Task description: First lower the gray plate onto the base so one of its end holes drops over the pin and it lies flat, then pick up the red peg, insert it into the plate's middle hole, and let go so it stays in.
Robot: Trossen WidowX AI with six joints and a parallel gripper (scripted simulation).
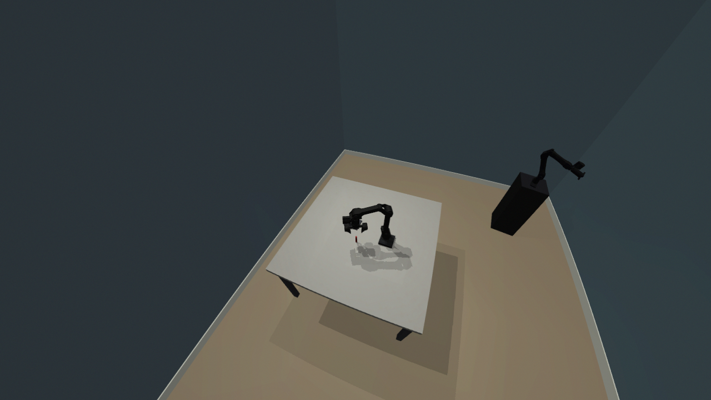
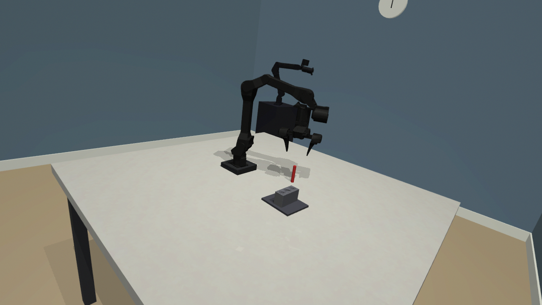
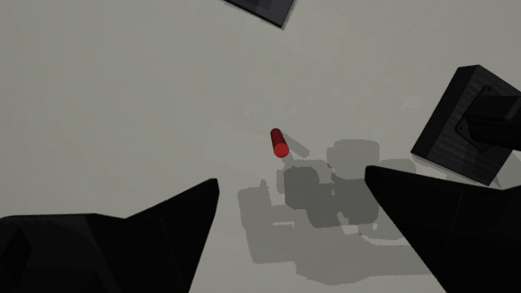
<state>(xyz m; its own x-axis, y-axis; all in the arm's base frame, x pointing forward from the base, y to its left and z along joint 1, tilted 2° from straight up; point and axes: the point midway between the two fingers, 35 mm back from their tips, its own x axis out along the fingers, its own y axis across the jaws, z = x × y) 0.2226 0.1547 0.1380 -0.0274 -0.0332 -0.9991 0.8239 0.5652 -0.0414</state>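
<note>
Now: gripper tip 100 mm above the red peg. Round my gripper tip: gray plate: 170 mm to the right, 140 mm ahead, 90 mm below; dark base: 150 mm to the right, 130 mm below, 130 mm ahead.
</note>
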